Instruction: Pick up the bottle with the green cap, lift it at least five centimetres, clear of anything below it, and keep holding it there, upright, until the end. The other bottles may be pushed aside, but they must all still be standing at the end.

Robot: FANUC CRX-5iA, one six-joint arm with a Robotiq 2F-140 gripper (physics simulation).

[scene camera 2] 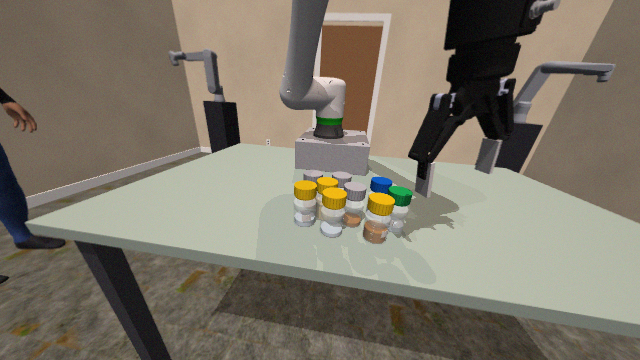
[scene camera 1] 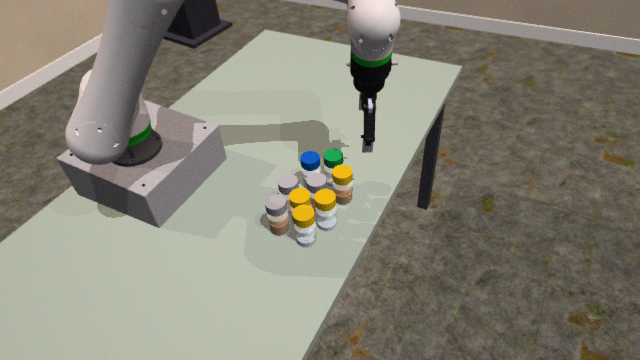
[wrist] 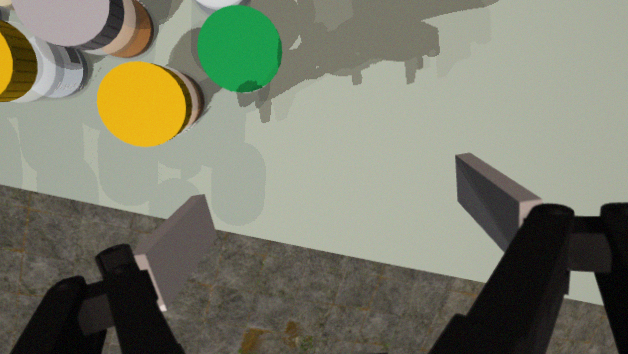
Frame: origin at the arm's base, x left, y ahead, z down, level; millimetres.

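Where they show: gripper, fingertip midpoint: (scene camera 2: 454, 182) (wrist: 329, 197); arm's base, origin of the base link: (scene camera 2: 328, 135) (scene camera 1: 135, 148).
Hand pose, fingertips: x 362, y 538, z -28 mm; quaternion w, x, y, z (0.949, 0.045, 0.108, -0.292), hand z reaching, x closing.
Note:
Each offset is from my fingertips to the top centre of the thing.
The bottle with the green cap @(dx -76, dy -58, dz +60 mm) (scene camera 1: 333, 158) (scene camera 2: 400, 196) (wrist: 240, 48) stands upright on the table at the edge of the bottle group. A blue-capped bottle @(dx -117, dy -109, dz +60 mm) (scene camera 1: 310, 161) (scene camera 2: 381, 184) stands beside it, and a yellow-capped bottle @(dx -121, dy -1, dz +60 mm) (scene camera 1: 342, 175) (scene camera 2: 381, 204) (wrist: 142, 104) stands close on another side. My gripper (scene camera 1: 368, 146) (scene camera 2: 456, 175) (wrist: 329, 197) is wide open and empty, above the table, off to the side of the green-capped bottle. In the wrist view the green cap lies beyond the fingertips, toward the top left.
Several more upright bottles with yellow caps @(dx -296, dy -4, dz +60 mm) (scene camera 1: 303, 216) (scene camera 2: 305, 190) and grey caps @(dx -182, dy -43, dz +60 mm) (scene camera 1: 276, 205) (scene camera 2: 355, 191) (wrist: 67, 17) stand close together. The table's edge (scene camera 2: 250, 264) runs near the group. The arm's grey base block (scene camera 1: 192, 172) (scene camera 2: 332, 156) stands on the table.

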